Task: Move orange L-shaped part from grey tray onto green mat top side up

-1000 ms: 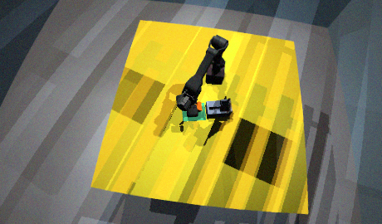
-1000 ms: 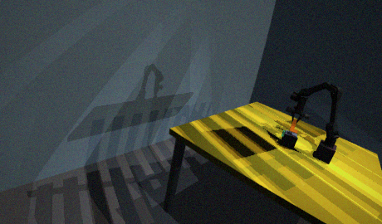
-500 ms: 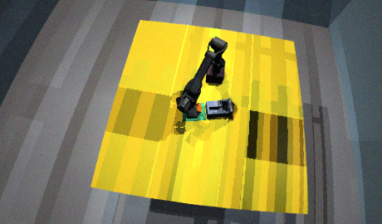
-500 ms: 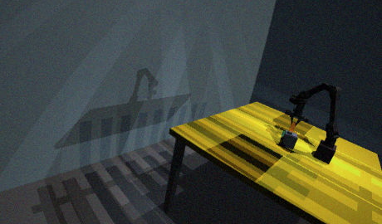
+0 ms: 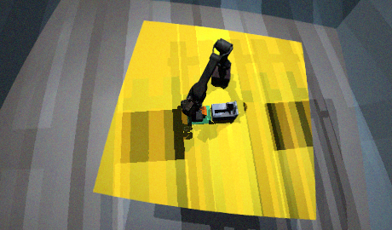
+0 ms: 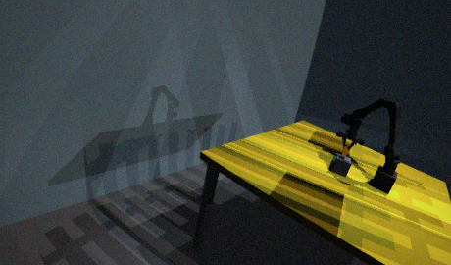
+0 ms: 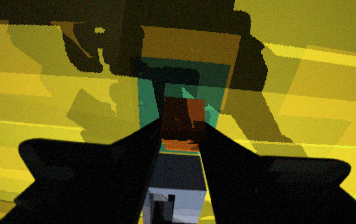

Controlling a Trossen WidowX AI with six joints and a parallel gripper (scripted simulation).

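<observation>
My gripper tip is 2 cm past the orange L-shaped part, 3 cm to the right of it and 3 cm above it. The rest, counted from my gripper tip: green mat: 2 cm to the left, 9 cm below.
</observation>
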